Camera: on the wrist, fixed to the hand. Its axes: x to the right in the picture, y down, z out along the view.
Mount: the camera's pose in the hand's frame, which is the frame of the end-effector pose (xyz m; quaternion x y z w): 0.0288 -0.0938 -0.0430 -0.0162 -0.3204 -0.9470 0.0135
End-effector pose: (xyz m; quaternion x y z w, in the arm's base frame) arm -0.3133 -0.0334 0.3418 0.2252 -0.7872 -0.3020 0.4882
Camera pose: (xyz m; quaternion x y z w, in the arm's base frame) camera -0.2809 -0.1303 0.3094 -0.6439 -0.0511 0.5513 0.5280
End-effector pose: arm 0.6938 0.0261 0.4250 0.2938 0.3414 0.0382 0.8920
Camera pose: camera 0.6762 -0.0221 0.3309 -0.3216 -0.0036 -0.9329 0.1624
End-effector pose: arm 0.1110 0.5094 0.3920 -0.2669 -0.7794 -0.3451 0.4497
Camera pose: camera 0.0520 0.4209 0.4049 -0.6167 0.4018 0.3576 0.5748
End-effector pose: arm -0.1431 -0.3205 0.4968 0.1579 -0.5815 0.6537 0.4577
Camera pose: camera -0.0710 -0.2786 0.5641 0.7549 -0.0156 -0.4847 0.4415
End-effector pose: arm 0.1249 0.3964 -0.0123 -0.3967 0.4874 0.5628 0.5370
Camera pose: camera 0.2114 0.3559 -0.0608 -0.2953 -0.5503 -0.3660 0.6900
